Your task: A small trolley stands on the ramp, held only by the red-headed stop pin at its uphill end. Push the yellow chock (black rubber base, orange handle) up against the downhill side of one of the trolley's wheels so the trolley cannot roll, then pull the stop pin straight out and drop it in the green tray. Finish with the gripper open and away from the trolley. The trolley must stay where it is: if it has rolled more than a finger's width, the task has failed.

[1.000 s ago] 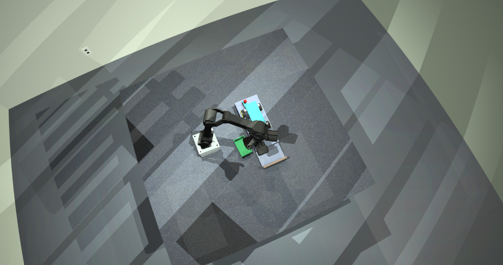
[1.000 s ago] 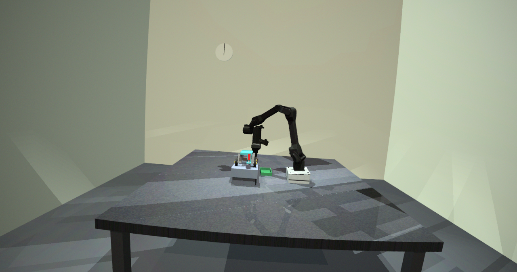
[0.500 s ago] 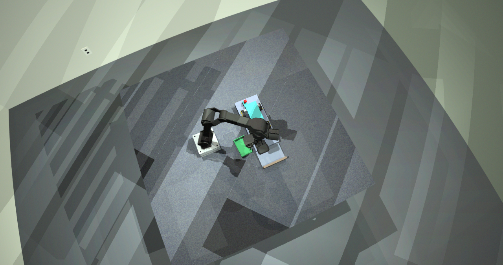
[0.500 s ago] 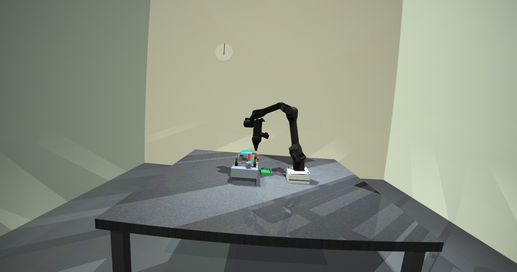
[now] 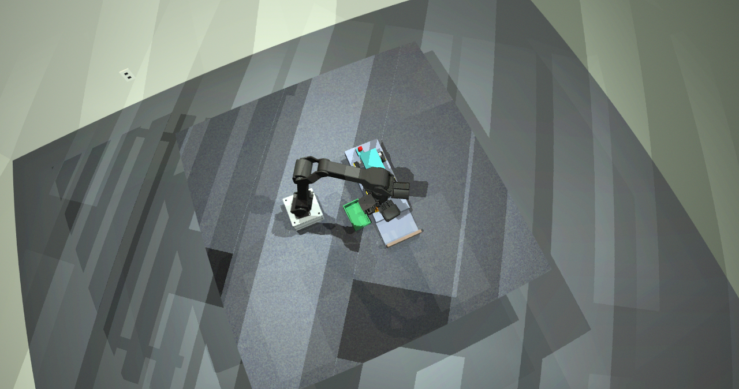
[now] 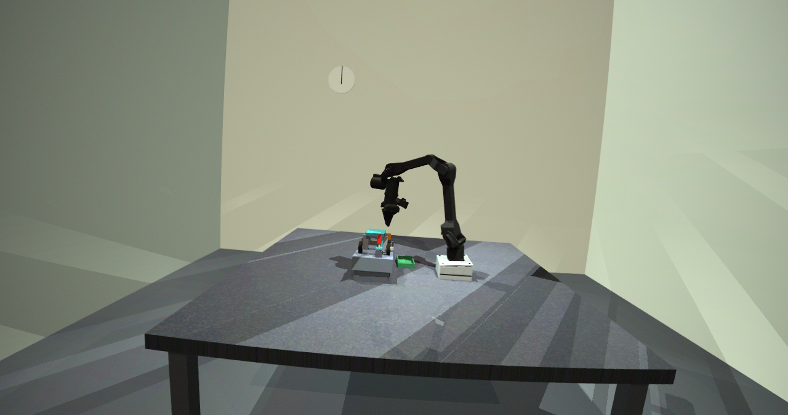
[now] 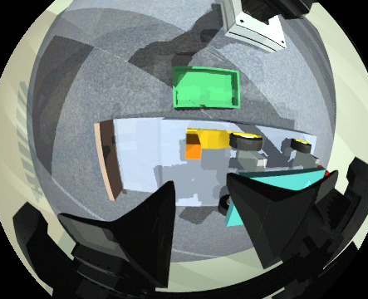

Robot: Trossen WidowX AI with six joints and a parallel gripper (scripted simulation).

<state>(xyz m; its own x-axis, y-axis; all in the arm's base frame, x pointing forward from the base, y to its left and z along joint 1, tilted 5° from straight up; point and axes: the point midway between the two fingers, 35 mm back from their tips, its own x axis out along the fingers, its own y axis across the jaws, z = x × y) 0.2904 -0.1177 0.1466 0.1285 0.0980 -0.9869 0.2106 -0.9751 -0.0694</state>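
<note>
Now: gripper tip 25 cm to the right of the red-headed stop pin and 3 cm above it. From my gripper tip the other things lie so: yellow chock 8 cm below, 2 cm to the left, 1 cm behind; cyan-topped trolley 14 cm to the left, 5 cm below, 3 cm ahead; grey ramp 13 cm to the left, 11 cm below, 3 cm ahead.
</note>
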